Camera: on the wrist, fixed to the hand. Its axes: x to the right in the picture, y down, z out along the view.
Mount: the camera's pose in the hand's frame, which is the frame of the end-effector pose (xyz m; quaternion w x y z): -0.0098 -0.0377 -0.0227 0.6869 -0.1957 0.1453 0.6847
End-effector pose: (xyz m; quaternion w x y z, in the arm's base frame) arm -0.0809 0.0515 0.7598 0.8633 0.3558 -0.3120 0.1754
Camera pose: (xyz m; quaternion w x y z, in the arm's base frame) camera -0.0590 0.0413 0.7217 0.5879 -0.1637 -0.3668 0.7022
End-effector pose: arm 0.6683 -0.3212 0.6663 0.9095 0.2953 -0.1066 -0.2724
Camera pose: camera 0.6519 -0.3304 0.6253 0.8845 -0.0086 -0.0900 0.4577
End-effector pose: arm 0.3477 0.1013 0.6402 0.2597 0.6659 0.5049 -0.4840
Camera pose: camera 0.3213 0.1295 0.6635 0.5667 0.8226 0.0233 0.0409
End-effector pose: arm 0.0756 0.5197 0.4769 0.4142 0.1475 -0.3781 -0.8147
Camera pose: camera 0.0729 0.5302 0.4331 0.9261 -0.1202 -0.1411 -0.3286
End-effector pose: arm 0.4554 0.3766 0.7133 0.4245 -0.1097 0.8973 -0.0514
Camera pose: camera 0.4497 0.3423 0.7420 0.1749 0.4634 0.7632 0.4150
